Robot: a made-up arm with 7 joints. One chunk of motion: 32 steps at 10 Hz.
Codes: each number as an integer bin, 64 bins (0 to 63) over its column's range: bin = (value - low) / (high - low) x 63, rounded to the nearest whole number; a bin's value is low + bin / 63 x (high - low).
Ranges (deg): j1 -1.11..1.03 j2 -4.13..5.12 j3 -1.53..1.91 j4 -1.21..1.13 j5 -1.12..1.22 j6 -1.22..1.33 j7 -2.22..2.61
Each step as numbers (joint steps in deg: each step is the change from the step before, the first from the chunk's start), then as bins.
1 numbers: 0.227 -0.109 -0.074 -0.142 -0.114 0.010 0.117
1 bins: 39 27 27 29 27 30 30
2 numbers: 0.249 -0.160 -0.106 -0.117 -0.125 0.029 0.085
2 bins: 40 27 26 29 27 31 30
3 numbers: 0.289 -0.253 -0.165 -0.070 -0.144 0.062 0.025
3 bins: 41 26 25 31 26 32 29
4 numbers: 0.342 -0.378 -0.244 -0.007 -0.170 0.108 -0.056
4 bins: 43 26 24 32 26 33 28
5 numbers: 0.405 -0.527 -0.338 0.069 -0.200 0.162 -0.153
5 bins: 45 25 22 34 25 34 27
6 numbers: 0.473 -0.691 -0.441 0.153 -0.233 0.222 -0.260
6 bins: 47 23 20 37 24 36 26
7 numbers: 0.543 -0.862 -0.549 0.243 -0.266 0.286 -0.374
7 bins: 49 22 18 39 23 37 24
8 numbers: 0.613 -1.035 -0.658 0.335 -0.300 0.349 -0.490
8 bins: 51 21 16 42 22 39 23
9 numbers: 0.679 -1.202 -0.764 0.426 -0.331 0.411 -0.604
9 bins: 53 20 14 44 21 40 21
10 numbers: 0.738 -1.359 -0.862 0.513 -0.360 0.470 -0.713
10 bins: 54 19 12 46 20 42 20
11 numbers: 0.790 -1.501 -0.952 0.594 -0.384 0.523 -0.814
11 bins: 56 18 11 49 20 43 18
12 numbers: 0.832 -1.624 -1.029 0.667 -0.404 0.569 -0.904
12 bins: 57 17 9 51 19 44 17
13 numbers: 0.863 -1.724 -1.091 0.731 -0.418 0.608 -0.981
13 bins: 58 16 8 52 19 45 16
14 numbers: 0.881 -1.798 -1.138 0.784 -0.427 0.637 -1.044
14 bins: 59 16 7 54 19 46 15
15 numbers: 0.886 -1.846 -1.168 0.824 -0.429 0.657 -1.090
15 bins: 59 16 7 55 19 46 15
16 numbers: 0.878 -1.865 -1.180 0.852 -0.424 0.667 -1.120
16 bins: 59 15 6 56 19 47 14
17 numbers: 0.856 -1.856 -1.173 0.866 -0.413 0.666 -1.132
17 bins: 58 15 7 56 19 47 14
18 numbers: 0.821 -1.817 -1.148 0.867 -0.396 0.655 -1.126
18 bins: 57 16 7 56 19 46 14
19 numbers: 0.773 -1.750 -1.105 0.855 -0.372 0.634 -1.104
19 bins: 55 16 8 56 20 46 15
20 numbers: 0.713 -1.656 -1.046 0.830 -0.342 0.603 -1.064
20 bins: 54 17 9 55 21 45 15
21 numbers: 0.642 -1.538 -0.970 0.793 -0.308 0.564 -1.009
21 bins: 52 18 10 54 22 44 16
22 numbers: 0.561 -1.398 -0.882 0.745 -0.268 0.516 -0.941
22 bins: 49 19 12 53 23 43 17
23 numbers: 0.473 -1.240 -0.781 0.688 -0.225 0.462 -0.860
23 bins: 47 20 14 51 24 42 18
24 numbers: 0.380 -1.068 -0.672 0.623 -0.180 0.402 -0.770
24 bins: 44 21 16 49 25 40 19
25 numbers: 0.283 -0.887 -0.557 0.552 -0.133 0.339 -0.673
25 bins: 41 22 18 47 27 39 20
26 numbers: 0.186 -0.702 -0.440 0.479 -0.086 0.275 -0.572
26 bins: 38 23 20 45 28 37 21
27 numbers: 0.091 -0.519 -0.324 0.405 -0.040 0.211 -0.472
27 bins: 35 25 22 43 29 35 23
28 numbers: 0.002 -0.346 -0.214 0.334 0.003 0.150 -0.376
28 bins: 33 26 24 42 30 34 24
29 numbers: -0.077 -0.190 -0.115 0.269 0.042 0.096 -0.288
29 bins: 30 27 26 40 31 33 25
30 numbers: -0.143 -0.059 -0.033 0.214 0.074 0.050 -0.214
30 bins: 28 28 27 38 32 31 26
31 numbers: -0.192 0.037 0.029 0.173 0.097 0.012 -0.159
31 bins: 27 28 29 37 33 30 27
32 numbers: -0.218 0.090 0.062 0.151 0.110 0.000 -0.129
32 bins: 26 29 29 37 33 30 27
